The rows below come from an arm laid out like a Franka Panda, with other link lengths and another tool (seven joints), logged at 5 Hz.
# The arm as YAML. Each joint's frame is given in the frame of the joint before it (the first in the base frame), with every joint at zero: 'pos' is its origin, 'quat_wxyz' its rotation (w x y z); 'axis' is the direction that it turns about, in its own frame. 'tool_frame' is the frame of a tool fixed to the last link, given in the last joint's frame.
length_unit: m
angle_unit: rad
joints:
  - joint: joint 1
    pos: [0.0, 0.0, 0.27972]
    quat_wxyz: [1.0, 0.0, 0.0, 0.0]
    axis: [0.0, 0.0, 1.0]
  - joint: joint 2
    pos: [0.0, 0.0, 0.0]
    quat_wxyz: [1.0, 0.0, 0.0, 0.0]
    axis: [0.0, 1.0, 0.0]
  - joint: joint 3
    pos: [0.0, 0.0, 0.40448]
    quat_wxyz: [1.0, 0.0, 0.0, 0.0]
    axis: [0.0, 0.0, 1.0]
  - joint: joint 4
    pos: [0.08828, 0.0, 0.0]
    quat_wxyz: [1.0, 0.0, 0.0, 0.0]
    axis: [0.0, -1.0, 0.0]
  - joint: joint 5
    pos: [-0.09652, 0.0, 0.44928]
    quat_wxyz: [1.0, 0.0, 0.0, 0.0]
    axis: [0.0, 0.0, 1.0]
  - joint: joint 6
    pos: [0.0, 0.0, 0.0]
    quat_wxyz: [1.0, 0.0, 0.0, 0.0]
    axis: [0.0, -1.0, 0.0]
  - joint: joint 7
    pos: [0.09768, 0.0, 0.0]
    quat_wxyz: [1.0, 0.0, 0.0, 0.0]
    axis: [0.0, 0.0, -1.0]
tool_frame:
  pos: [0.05, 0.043, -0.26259]
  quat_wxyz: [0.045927, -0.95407, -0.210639, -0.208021]
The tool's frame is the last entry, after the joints.
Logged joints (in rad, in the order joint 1, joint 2, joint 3, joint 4, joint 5, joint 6, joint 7), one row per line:
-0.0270 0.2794 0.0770 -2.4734 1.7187 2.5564 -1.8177
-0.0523 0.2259 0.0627 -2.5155 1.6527 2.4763 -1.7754
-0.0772 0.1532 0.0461 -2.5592 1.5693 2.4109 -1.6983
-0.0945 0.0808 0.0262 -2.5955 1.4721 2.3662 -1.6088
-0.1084 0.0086 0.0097 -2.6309 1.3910 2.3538 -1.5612
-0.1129 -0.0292 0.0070 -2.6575 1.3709 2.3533 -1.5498
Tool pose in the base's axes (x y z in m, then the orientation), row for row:
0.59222 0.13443 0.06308 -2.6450 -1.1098 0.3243
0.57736 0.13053 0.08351 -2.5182 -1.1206 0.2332
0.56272 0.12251 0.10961 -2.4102 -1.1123 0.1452
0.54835 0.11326 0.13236 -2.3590 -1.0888 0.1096
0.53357 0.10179 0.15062 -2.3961 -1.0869 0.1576
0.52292 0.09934 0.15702 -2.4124 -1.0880 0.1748
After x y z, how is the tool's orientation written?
As angles about the fixed x, y, z axes (roll, pitch, yaw), in radians.
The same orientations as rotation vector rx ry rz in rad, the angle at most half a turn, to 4 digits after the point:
-2.1149 -0.6962 -1.2555
-2.0581 -0.6730 -1.2430
-2.0246 -0.6402 -1.2233
-2.0153 -0.6225 -1.1908
-2.0214 -0.6492 -1.1808
-2.0248 -0.6582 -1.1809

